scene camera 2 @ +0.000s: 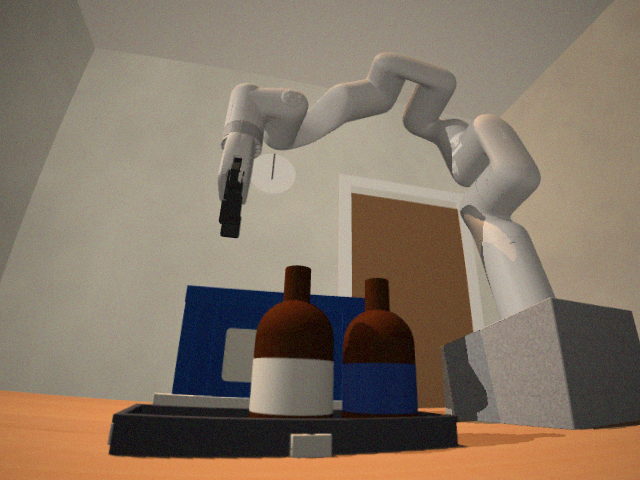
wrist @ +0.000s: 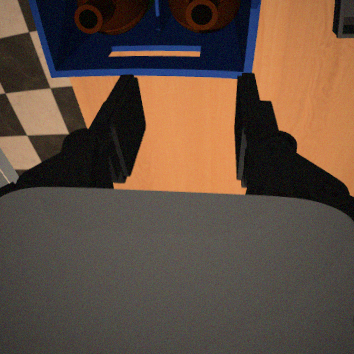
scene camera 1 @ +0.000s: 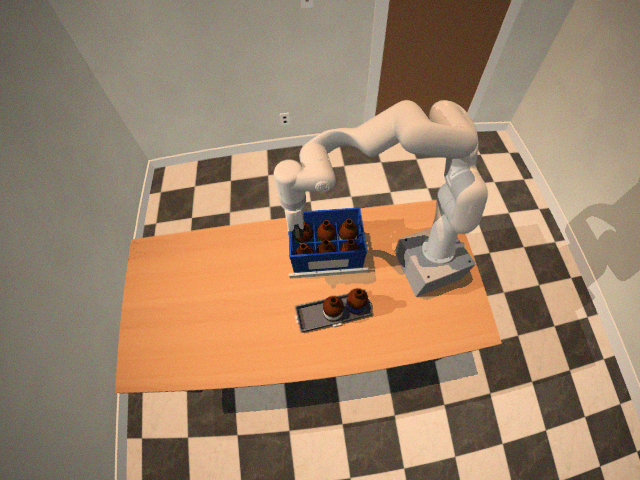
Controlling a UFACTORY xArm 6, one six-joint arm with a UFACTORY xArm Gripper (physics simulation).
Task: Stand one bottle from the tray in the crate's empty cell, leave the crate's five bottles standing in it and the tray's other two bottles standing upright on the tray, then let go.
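Where they show: gripper, fingertip midpoint: (scene camera 2: pixel 229 230) (wrist: pixel 187 99) (scene camera 1: pixel 298 229); arm's base at its link origin: (scene camera 2: pixel 535 330) (scene camera 1: pixel 438 250).
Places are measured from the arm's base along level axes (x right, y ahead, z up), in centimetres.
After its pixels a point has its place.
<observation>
The blue crate (scene camera 1: pixel 356 261) @(x 2.5, y 30.9, z -4.5 cm) (scene camera 2: pixel 199 335) @(x 4.1, y 52.4, z -2.9 cm) (wrist: pixel 150 73) @(x 12.8, y 54.2, z 3.9 cm) holds three brown bottles in its back row and three in its front row, all seemingly upright. The left end's back bottle (wrist: pixel 115 15) @(x 16.6, y 50.0, z -0.9 cm) and front bottle (wrist: pixel 201 25) @(x 8.2, y 50.7, z 2.7 cm) show in the wrist view; their lower parts are hidden. The dark tray (scene camera 1: pixel 311 316) @(x -13.6, y 50.4, z -13.1 cm) (scene camera 2: pixel 206 436) @(x -18.6, y 49.0, z -12.3 cm) bears a white-labelled bottle (scene camera 1: pixel 333 308) @(x -15.0, y 42.4, z -1.3 cm) (scene camera 2: pixel 292 384) @(x -16.8, y 42.8, z -8.5 cm) and a blue-labelled bottle (scene camera 1: pixel 357 299) @(x -13.2, y 33.7, z -1.1 cm) (scene camera 2: pixel 378 387) @(x -15.1, y 34.7, z -8.6 cm), both upright. My gripper (scene camera 1: pixel 297 233) @(x 8.4, y 50.5, z 14.7 cm) (scene camera 2: pixel 230 230) @(x 8.4, y 50.5, z 14.7 cm) (wrist: pixel 187 99) @(x 8.4, y 50.5, z 14.7 cm) is open and empty, above the crate's left end, clear of the bottles.
A pale strip (scene camera 1: pixel 328 272) @(x 2.3, y 41.6, z -10.7 cm) (scene camera 2: pixel 206 399) @(x 2.7, y 50.4, z -11.0 cm) lies along the crate's front foot. The robot's grey base (scene camera 1: pixel 436 279) @(x -11.8, y 5.1, z 2.1 cm) (scene camera 2: pixel 527 372) @(x -7.5, y 10.2, z -7.0 cm) stands right of the crate on the wooden table (scene camera 1: pixel 206 310) @(x -5.9, y 91.6, z -13.6 cm). The tray lies in front of the crate, its left part bare.
</observation>
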